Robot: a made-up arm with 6 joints.
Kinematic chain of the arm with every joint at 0, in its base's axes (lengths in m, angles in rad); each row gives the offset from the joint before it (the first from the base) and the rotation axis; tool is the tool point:
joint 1: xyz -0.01 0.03 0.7 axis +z
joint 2: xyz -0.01 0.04 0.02 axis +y
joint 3: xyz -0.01 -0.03 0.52 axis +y
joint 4: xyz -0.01 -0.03 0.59 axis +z
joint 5: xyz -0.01 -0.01 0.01 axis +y
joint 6: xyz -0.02 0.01 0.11 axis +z
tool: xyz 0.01 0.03 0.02
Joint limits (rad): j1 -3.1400..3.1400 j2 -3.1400..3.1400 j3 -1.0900..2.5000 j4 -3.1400..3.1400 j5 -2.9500..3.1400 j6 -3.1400..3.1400
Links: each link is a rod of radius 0.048 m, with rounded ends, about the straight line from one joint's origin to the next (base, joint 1, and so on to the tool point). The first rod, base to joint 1, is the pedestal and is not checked.
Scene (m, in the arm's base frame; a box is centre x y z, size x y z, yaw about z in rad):
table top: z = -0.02
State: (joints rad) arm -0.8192 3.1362 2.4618 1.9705 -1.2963 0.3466
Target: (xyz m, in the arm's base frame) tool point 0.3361 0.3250 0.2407
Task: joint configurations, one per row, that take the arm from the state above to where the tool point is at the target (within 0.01 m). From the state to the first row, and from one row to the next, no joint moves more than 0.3 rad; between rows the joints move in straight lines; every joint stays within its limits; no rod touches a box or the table.
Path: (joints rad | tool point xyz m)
1: -1.1007 3.0774 2.3891 1.9710 -1.2748 0.3384 | -0.3382 0.3194 0.6364
2: -1.3823 3.0185 2.3164 1.9716 -1.2534 0.3302 | -0.2492 0.4242 0.5800
3: -1.6638 2.9597 2.2437 1.9721 -1.2319 0.3220 | -0.1281 0.4924 0.5183
4: -1.9453 2.9009 2.1710 1.9727 -1.2104 0.3138 | 0.0088 0.5150 0.4522
5: -2.2269 2.8420 2.0983 1.9732 -1.1890 0.3056 | 0.1430 0.4898 0.3831
6: -2.5084 2.7832 2.0256 1.9738 -1.1675 0.2974 | 0.2567 0.4224 0.3121
7: -2.7899 2.7243 1.9528 1.9743 -1.1460 0.2892 | 0.3361 0.3250 0.2407

